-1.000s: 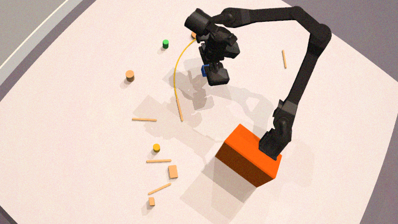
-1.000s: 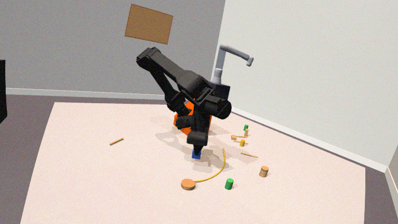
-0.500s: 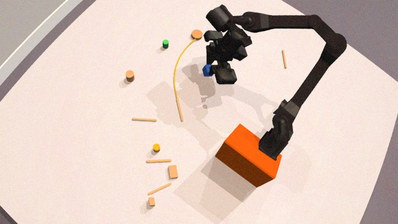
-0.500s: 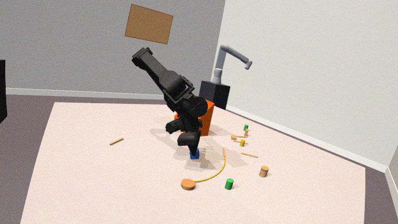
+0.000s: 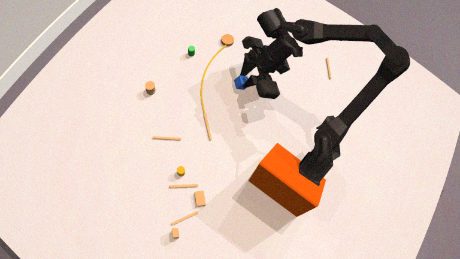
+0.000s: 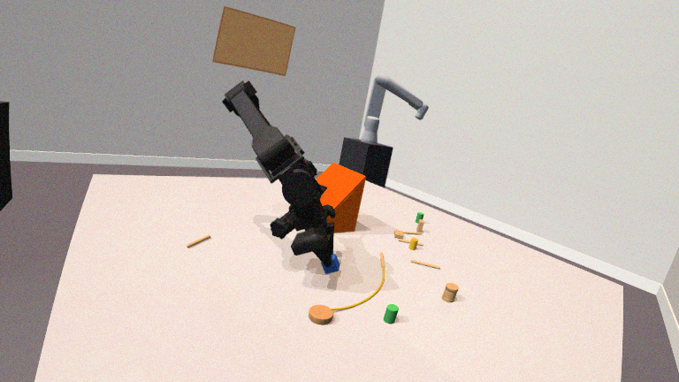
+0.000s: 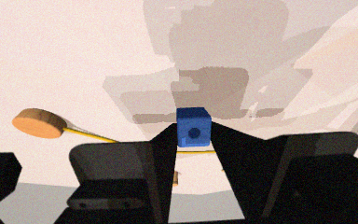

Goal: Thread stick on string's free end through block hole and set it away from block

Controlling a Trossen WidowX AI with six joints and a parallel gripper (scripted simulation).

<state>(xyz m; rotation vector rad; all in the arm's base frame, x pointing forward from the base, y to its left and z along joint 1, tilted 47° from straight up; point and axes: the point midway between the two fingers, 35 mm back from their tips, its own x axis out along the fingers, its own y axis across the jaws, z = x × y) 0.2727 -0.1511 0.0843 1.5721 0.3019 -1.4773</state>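
Right now the blue block is right at my gripper tip. Also, from my gripper tip: round wooden button (120 mm ahead, 110 mm to the right, 20 mm below); thin wooden stick (20 mm ahead, 150 mm to the left, 20 mm below); green cylinder (180 mm ahead, 10 mm to the right, 10 mm below).
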